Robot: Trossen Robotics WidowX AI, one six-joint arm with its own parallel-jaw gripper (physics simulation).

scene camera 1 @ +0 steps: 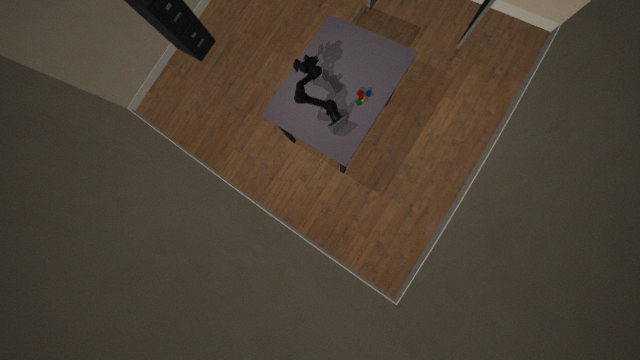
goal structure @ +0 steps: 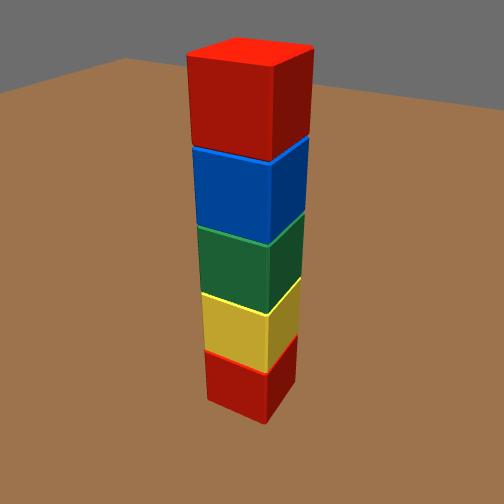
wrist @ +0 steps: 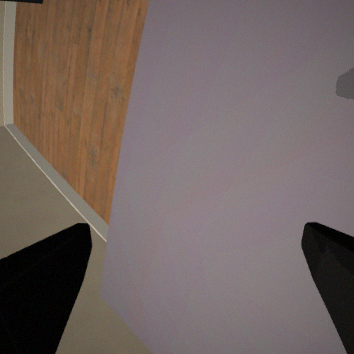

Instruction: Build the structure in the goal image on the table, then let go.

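Where they show: gripper, fingertip midpoint: (scene camera 1: 300, 75) (wrist: 197, 235); arm's base at its link origin: (scene camera 1: 337, 119).
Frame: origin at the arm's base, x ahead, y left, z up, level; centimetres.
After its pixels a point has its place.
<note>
A red block (scene camera 1: 360, 94) {x 27.6, y 1.5, z -1.4 cm}, a blue block (scene camera 1: 368, 93) {x 34.5, y -1.3, z -5.1 cm}, a green block (scene camera 1: 359, 102) {x 24.1, y -1.3, z -5.2 cm} and a small yellow block (scene camera 1: 363, 99) {x 28.1, y -1.9, z -5.2 cm} stand close together near the table's right edge in the scene view. They are too small there to tell whether they touch or are stacked. My gripper (scene camera 1: 338, 122) (wrist: 197, 235) {x 5.5, y 46.0, z 5.6 cm} is open, with nothing between its fingers. It is over the table (scene camera 1: 370, 55) {x 63.2, y 22.6, z -8.1 cm} (wrist: 225, 125) {x 3.1, y 53.0, z -8.1 cm}, to the lower left of the blocks in the scene view. The blocks do not show in the wrist view.
The arm (scene camera 1: 315, 101) {x -5.8, y 15.1, z 15.7 cm} reaches across from its base at the table's left edge. A pale thin panel is at the arm's end. In the wrist view a table edge runs along the left, with wooden floor (wrist: 75, 90) beyond. A dark cabinet (scene camera 1: 192, 37) stands apart from the table.
</note>
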